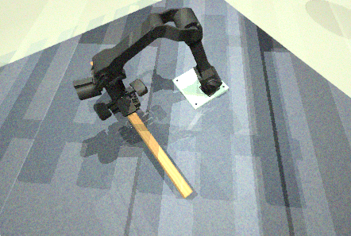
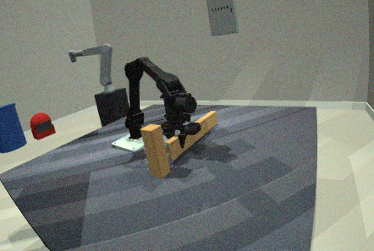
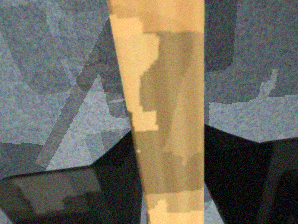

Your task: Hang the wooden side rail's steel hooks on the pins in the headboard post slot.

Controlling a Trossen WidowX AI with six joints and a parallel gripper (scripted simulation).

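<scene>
Now: the headboard post 1 cm behind my gripper tip, 13 cm to the right of it and 5 cm above it.
</scene>
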